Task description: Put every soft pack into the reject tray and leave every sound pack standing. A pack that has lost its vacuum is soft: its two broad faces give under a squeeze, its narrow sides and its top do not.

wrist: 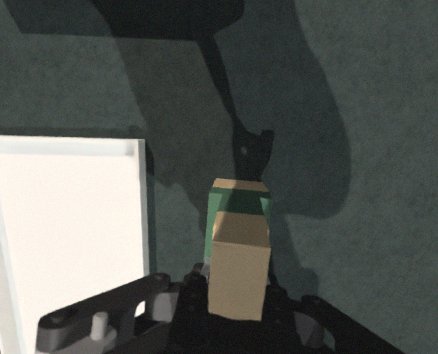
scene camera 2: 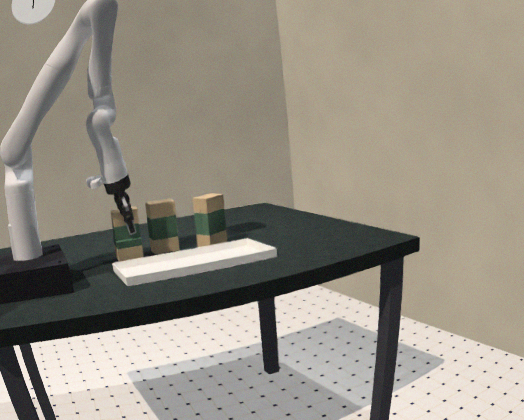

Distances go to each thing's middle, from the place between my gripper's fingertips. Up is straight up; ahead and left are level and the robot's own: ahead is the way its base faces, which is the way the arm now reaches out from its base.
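There is the white reject tray point(scene camera 2: 160, 267), and my gripper is 130 mm short of it, 70 mm above it and 140 mm to the left of it.
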